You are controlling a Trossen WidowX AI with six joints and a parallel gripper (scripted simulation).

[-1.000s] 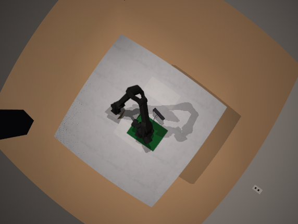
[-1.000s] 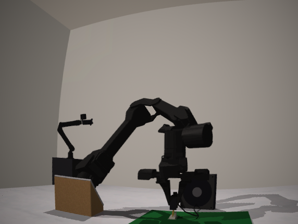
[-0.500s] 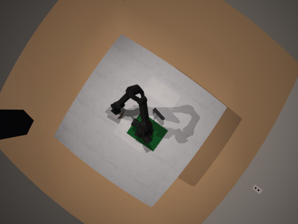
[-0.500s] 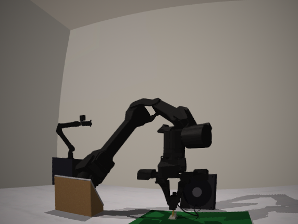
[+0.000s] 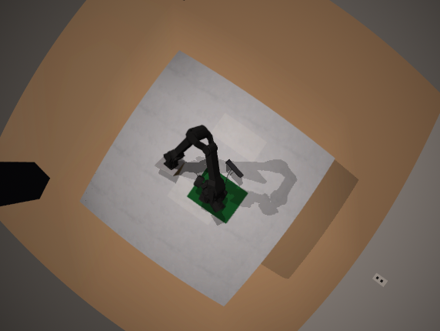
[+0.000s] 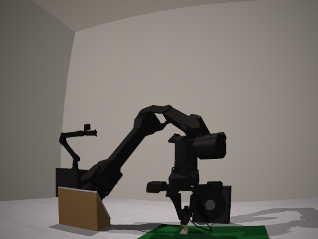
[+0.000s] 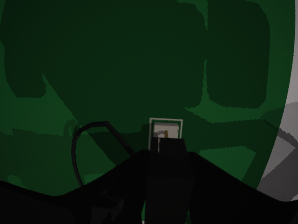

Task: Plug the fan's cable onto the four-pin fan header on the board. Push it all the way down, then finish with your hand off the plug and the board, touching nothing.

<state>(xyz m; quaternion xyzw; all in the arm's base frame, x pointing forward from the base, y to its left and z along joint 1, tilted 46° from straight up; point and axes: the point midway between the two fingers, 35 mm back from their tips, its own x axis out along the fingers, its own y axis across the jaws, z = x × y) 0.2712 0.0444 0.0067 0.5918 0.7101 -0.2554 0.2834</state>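
My gripper tip is 10 mm to the right of the black fan plug and 10 mm below it. From my gripper tip the other things lie so: green board: 60 mm ahead, 30 mm to the right, 50 mm below; then black fan: 40 mm ahead, 150 mm to the left, 20 mm above; then four-pin header: 10 mm to the left, 40 mm below.
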